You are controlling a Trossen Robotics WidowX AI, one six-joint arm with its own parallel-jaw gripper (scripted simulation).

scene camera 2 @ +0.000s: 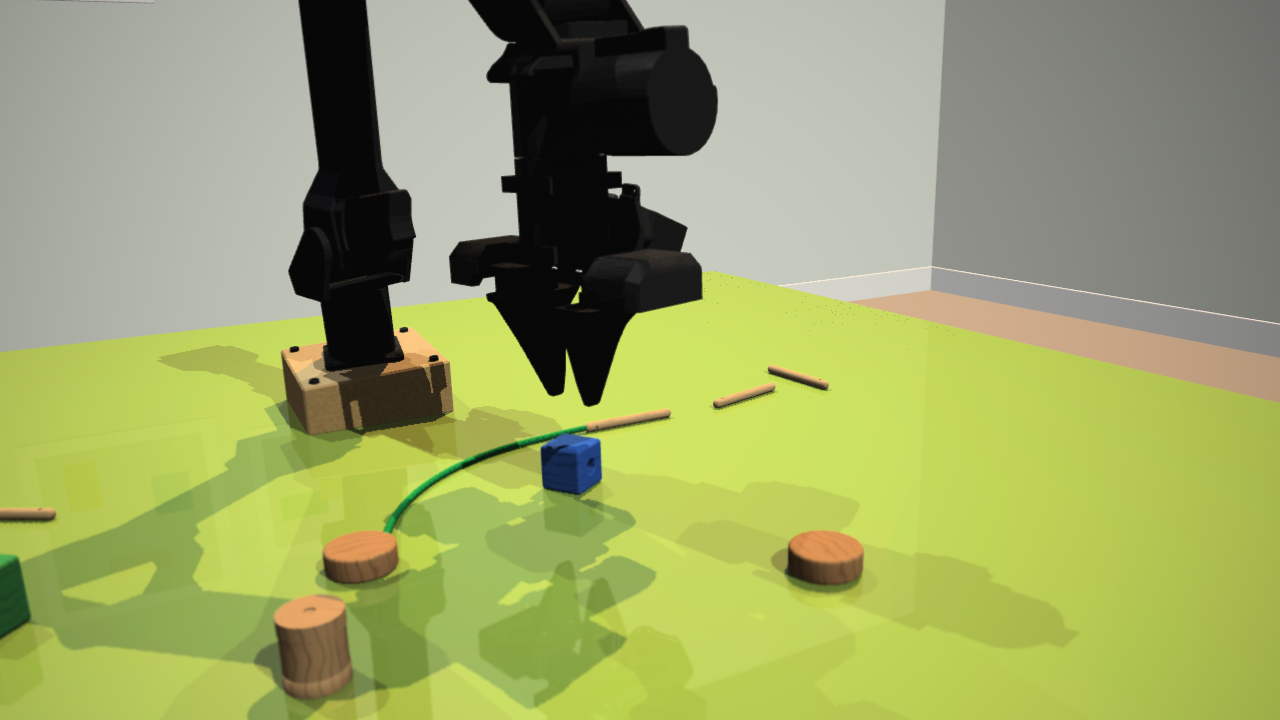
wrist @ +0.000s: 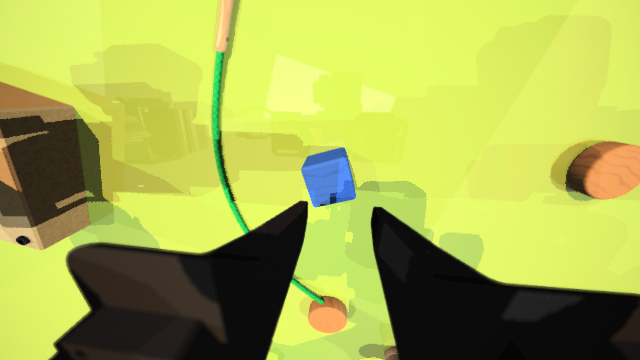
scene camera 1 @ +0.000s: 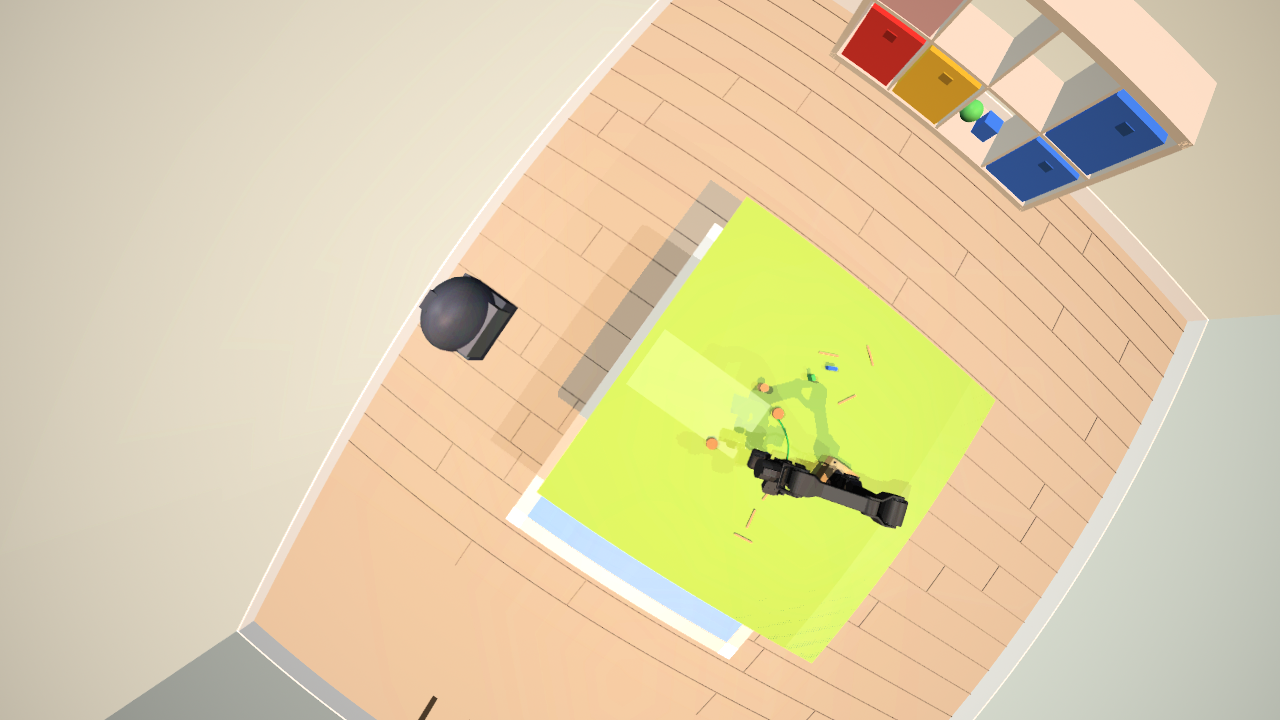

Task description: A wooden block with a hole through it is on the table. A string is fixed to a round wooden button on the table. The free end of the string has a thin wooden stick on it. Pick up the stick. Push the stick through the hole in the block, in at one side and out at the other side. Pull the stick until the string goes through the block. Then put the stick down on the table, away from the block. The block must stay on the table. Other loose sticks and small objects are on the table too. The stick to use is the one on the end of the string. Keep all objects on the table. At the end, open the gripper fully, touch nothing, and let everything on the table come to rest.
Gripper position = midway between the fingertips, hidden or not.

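A blue block (scene camera 2: 570,463) (wrist: 327,175) is there for me to see. I find my own gripper (scene camera 2: 573,400) (wrist: 339,211) in the scene as well, and I can see a wooden cylinder (scene camera 2: 311,632) too.
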